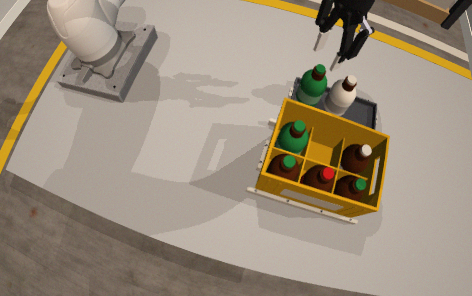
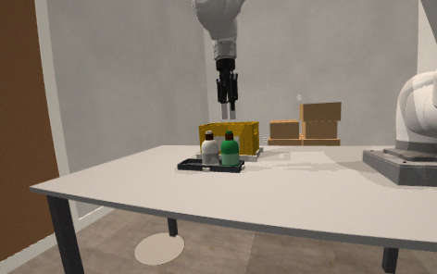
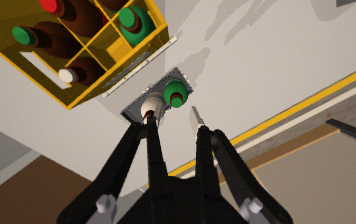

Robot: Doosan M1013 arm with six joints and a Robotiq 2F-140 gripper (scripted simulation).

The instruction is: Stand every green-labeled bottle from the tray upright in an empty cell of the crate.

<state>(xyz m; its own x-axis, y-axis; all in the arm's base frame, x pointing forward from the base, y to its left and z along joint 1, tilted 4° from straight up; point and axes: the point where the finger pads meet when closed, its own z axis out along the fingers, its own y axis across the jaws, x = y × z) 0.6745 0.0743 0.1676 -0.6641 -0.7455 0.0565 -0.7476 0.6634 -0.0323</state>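
Right now my hand is 150 mm above the white-labeled bottle, 90 mm short of it and 10 mm to the right of it. From my hand the other things lie so: brown bottle (180 mm to the right, 150 mm below, 150 mm ahead); yellow crate (220 mm to the right, 150 mm below, 70 mm ahead); dark tray (220 mm below, 90 mm ahead).
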